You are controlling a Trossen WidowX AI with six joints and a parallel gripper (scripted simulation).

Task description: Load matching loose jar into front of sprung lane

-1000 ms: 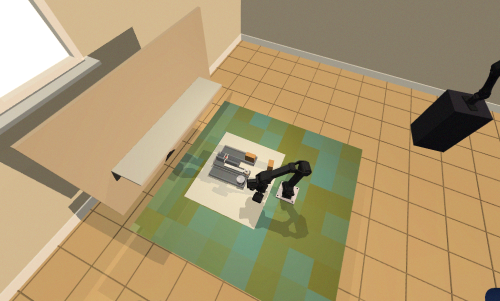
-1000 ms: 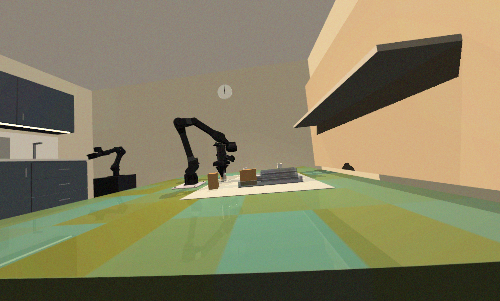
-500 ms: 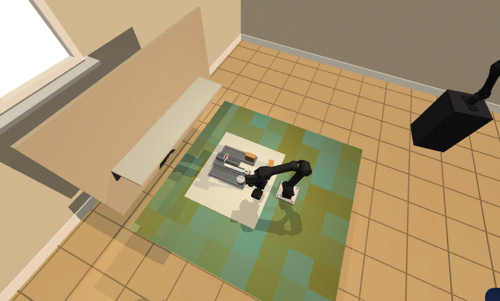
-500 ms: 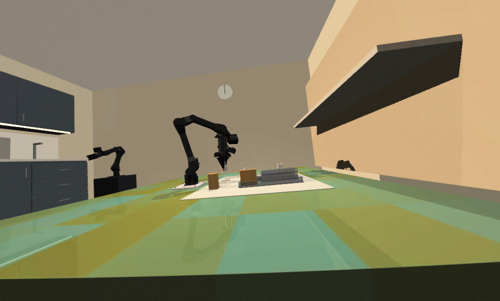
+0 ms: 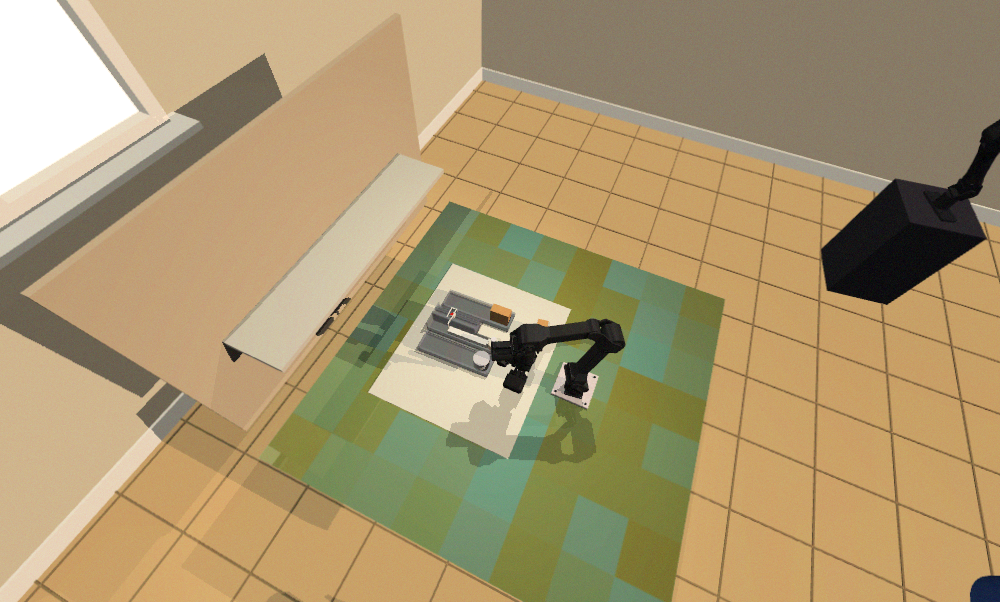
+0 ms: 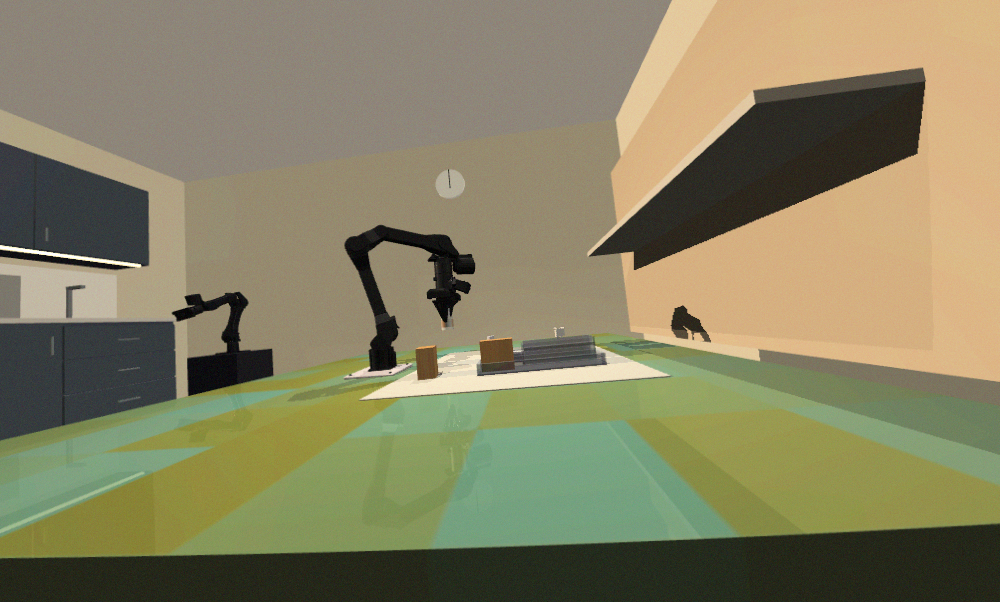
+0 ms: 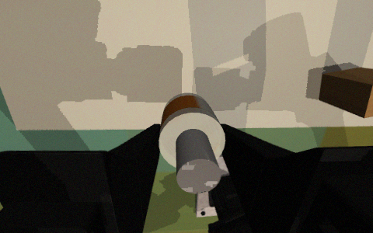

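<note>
Now: the wide grey cylinder 16 cm ahead of my gripper tip, 10 cm below it and 5 cm to the right of it. From my gripper tip the other things lie so: wall shelf 64 cm ahead, 24 cm above, 17 cm to the right; then lane rack 28 cm ahead, 17 cm to the right, 11 cm below; then brown box 25 cm to the right, 14 cm ahead, 9 cm below.
</note>
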